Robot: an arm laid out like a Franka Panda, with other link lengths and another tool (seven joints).
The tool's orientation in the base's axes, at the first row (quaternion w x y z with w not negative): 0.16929, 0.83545, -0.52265, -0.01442
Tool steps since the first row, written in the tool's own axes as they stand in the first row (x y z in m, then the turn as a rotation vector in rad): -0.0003, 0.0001, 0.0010, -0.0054, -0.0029, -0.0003; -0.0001, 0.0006, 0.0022, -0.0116, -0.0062, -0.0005; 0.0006, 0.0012, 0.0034, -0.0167, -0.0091, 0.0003; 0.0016, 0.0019, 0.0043, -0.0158, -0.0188, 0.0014; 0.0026, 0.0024, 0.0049, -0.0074, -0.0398, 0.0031; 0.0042, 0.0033, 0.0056, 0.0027, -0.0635, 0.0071; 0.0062, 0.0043, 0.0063, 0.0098, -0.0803, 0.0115; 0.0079, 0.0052, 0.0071, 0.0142, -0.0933, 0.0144; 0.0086, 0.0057, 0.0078, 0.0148, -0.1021, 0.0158; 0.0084, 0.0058, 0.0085, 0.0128, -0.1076, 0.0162; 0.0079, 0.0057, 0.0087, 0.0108, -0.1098, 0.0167; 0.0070, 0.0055, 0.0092, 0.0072, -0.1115, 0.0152
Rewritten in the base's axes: -0.0004, 0.0000, -0.0010, 0.0001, 0.0060, -0.0014; -0.0010, -0.0007, -0.0019, 0.0002, 0.0128, -0.0031; -0.0015, -0.0019, -0.0028, 0.0003, 0.0182, -0.0055; -0.0018, -0.0033, -0.0032, 0.0089, 0.0210, -0.0093; -0.0019, -0.0045, -0.0035, 0.0306, 0.0214, -0.0159; -0.0021, -0.0065, -0.0037, 0.0549, 0.0209, -0.0252; -0.0022, -0.0088, -0.0037, 0.0719, 0.0201, -0.0333; -0.0024, -0.0109, -0.0039, 0.0846, 0.0207, -0.0392; -0.0026, -0.0119, -0.0043, 0.0922, 0.0232, -0.0430; -0.0029, -0.0120, -0.0050, 0.0960, 0.0271, -0.0454; -0.0031, -0.0115, -0.0053, 0.0969, 0.0296, -0.0468; -0.0035, -0.0108, -0.0060, 0.0970, 0.0338, -0.0464
